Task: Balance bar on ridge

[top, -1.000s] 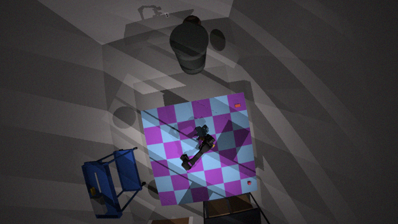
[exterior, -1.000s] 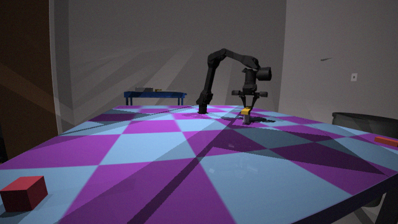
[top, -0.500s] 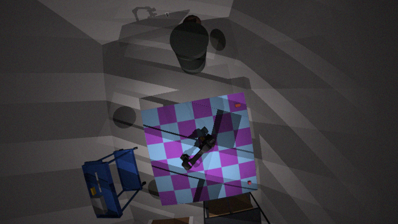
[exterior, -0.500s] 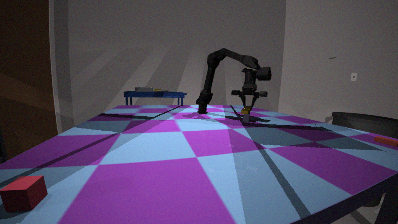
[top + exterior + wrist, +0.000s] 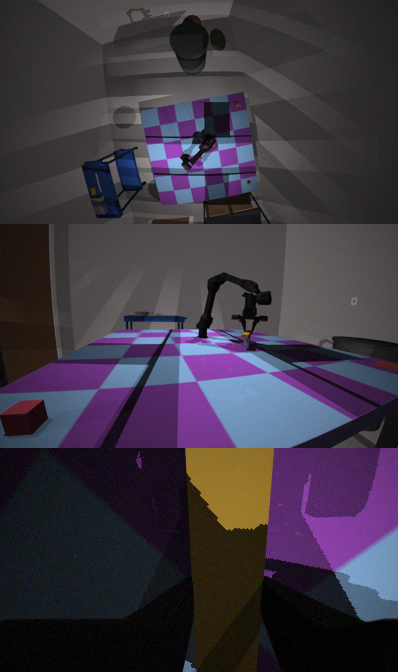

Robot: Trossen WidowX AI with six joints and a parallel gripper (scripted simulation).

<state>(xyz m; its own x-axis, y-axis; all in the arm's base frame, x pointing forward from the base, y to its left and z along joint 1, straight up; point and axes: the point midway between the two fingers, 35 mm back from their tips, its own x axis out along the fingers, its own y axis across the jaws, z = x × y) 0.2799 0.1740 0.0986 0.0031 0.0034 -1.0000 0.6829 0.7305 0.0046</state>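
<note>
My gripper tip is 20 mm to the left of the yellow bar and 20 mm short of it. From my gripper tip the other things lie so: dark red cube: 670 mm to the right, 460 mm ahead, 50 mm below; then flat orange block: 460 mm ahead, 330 mm to the left, 60 mm below.
</note>
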